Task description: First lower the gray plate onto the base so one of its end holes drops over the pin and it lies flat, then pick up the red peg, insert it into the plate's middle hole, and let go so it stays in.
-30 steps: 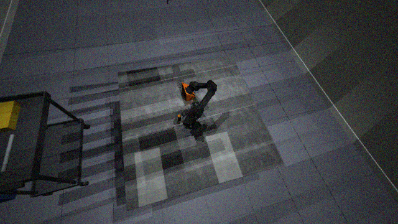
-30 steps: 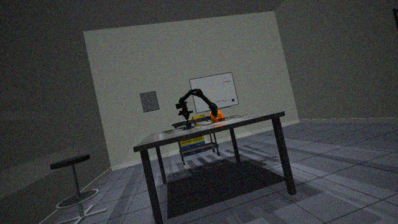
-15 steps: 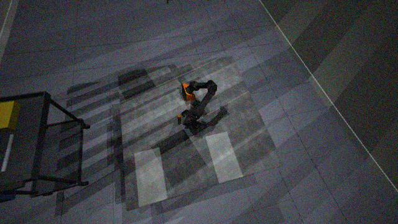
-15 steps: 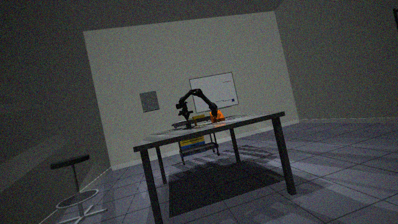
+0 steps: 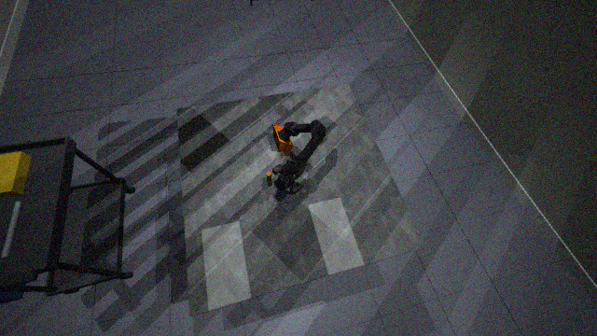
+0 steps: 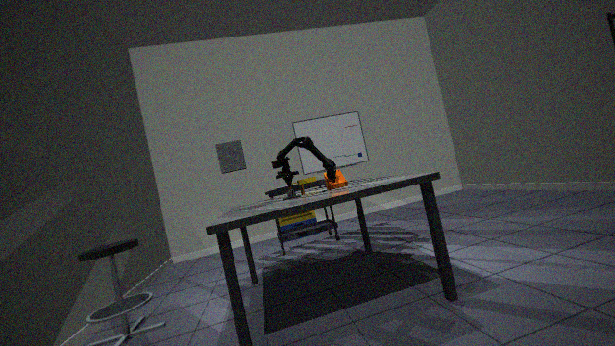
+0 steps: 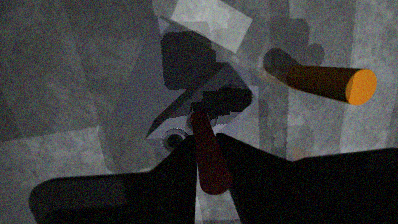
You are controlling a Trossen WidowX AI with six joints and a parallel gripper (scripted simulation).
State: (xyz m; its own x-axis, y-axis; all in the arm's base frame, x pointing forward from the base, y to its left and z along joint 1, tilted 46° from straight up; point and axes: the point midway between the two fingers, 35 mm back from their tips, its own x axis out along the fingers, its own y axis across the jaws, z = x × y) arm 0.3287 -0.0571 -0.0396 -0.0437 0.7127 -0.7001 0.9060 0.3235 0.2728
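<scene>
My gripper tip is now right at the red peg. From my gripper tip the other things lie so: base 10 mm ahead, 10 mm to the left, 90 mm below; gray plate 50 mm below; orange cylinder 100 mm behind, 80 mm to the right, 60 mm below.
</scene>
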